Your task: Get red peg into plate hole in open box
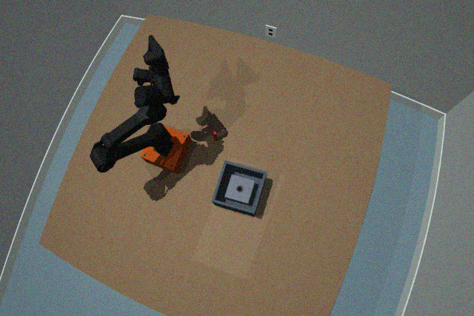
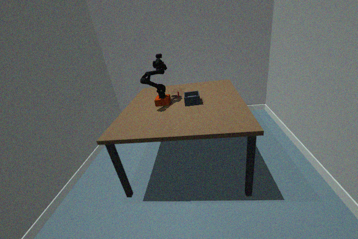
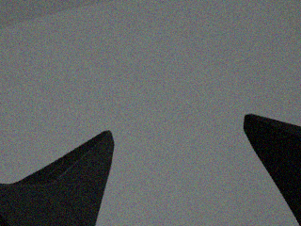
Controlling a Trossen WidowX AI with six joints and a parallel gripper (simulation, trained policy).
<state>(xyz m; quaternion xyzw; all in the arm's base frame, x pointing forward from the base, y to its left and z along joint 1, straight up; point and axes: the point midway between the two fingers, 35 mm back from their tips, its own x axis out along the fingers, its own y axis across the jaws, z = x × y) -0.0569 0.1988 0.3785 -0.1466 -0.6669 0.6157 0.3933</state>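
The red peg is 420 mm below my gripper tip, 230 mm ahead of it and 90 mm to the right of it. Round my gripper tip: plate (420 mm below, 420 mm ahead, 230 mm to the right); then grey box (440 mm below, 420 mm ahead, 230 mm to the right).
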